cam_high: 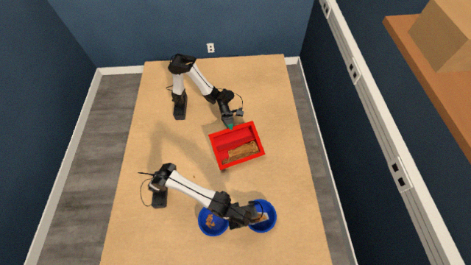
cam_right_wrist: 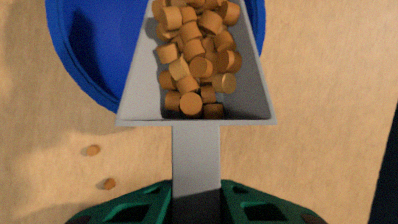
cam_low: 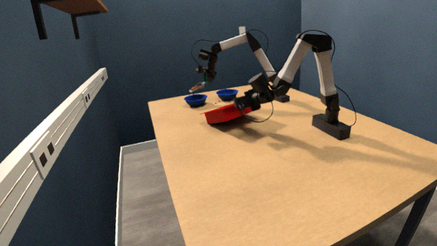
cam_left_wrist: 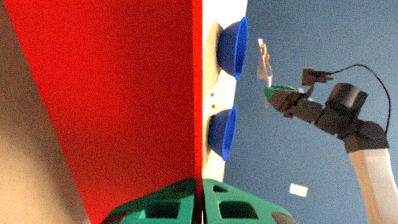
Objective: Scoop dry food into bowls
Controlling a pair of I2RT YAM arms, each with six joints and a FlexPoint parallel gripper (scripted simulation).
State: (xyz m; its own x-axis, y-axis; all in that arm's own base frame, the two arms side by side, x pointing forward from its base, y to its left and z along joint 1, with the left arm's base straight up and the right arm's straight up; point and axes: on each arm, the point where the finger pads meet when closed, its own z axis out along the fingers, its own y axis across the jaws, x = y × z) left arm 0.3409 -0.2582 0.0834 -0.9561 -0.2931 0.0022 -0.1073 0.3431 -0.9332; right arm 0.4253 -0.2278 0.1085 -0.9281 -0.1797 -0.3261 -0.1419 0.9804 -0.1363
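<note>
My left gripper is now 8 cm to the left of the red box, 5 cm above it and 4 cm short of it. From my left hand the other things lie so: grey scoop (49 cm to the right, 13 cm ahead, 1 cm below).
</note>
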